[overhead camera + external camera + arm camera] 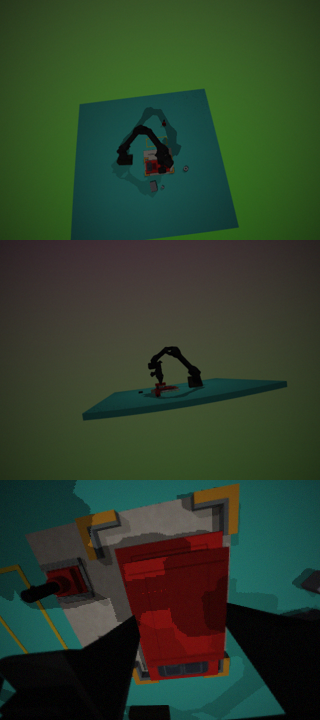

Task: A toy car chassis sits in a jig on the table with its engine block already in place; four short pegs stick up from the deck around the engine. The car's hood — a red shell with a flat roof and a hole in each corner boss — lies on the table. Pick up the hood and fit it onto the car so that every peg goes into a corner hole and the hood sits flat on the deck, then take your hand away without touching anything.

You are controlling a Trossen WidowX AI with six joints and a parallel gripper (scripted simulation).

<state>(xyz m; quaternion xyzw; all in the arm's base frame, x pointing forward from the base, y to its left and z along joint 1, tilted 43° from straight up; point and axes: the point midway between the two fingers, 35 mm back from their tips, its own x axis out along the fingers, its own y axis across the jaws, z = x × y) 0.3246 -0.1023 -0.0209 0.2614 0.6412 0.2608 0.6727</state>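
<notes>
My gripper tip is 30 mm above the grey engine block. Also, from my gripper tip: grey jig 50 mm below, 30 mm to the left, 20 mm behind; red hood right at my gripper tip.
</notes>
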